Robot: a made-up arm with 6 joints.
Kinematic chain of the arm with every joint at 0, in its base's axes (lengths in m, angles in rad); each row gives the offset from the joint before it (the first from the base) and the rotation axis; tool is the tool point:
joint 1: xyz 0 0 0.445 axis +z
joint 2: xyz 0 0 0 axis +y
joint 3: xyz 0 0 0.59 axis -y
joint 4: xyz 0 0 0 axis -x
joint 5: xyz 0.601 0 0 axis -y
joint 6: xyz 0 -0.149 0 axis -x
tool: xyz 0 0 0
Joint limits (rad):
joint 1: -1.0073..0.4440
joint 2: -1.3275..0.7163
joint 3: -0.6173..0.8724
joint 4: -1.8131..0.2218
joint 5: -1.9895..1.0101
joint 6: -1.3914..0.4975
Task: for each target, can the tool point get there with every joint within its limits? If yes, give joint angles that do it. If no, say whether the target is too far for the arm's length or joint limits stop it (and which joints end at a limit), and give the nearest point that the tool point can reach.
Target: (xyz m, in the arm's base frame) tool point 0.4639 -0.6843 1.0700
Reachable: yes | joints -0.8662 0.3708 0.6890 -0.9238 -0.8952 -0.4472
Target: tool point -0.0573 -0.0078 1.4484
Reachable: yes | joints -0.7366 -0.6415 0.6249 -1.2692 -0.4855 -0.0907
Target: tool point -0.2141 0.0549 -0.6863
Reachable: no: joint limits stop it (at a limit: joint 1, joint 2, joint 3) | nearest point 0.1852 -0.3393 0.2713 | short by 1.110 m
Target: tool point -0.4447 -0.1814 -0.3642
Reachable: no: joint limits stop it (at a limit: joint 1, joint 2, joint 3) | nearest point 0.1499 -0.3855 0.2762 | short by 0.897 m
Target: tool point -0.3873 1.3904 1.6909
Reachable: no: too far | nearest point -0.3978 0.6965 1.1672 | short by 0.869 m
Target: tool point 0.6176 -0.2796 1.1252
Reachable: yes | joints -0.3529 0.1122 0.4950 -1.2362 0.5181 -0.7387
